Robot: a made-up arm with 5 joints.
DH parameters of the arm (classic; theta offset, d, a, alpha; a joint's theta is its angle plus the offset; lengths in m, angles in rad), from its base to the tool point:
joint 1: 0 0.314 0 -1.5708
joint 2: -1.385 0 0.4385 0
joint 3: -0.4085 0 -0.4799 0
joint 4: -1.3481 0 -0.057 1.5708
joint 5: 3.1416 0.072 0 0
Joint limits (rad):
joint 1: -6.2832..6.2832
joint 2: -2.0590..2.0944
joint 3: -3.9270..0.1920
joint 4: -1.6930..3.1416
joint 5: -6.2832..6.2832
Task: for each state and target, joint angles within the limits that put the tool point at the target. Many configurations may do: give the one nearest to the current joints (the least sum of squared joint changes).
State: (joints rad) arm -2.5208 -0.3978 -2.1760 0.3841 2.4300
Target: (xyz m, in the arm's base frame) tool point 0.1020 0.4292 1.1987
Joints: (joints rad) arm -1.8041 -0.8836 -2.3028 0.3527 2.4300
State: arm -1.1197 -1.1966 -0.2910 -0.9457 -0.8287
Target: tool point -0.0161 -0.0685 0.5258
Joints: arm -1.8017 -1.4402 0.1258 -1.0760 -0.8287
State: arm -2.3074 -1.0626 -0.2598 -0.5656 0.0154
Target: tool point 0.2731 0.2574 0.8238
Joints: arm -2.3858 -1.7880 -0.8547 -0.6611 0.0154
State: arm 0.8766 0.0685 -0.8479 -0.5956 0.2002
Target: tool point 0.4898 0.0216 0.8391
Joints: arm 0.0441 -0.2587 -1.1025 -0.6311 0.2002
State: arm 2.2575 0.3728 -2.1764 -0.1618 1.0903
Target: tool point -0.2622 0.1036 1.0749
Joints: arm 2.7653 -0.5232 -1.3927 -0.3086 1.0903
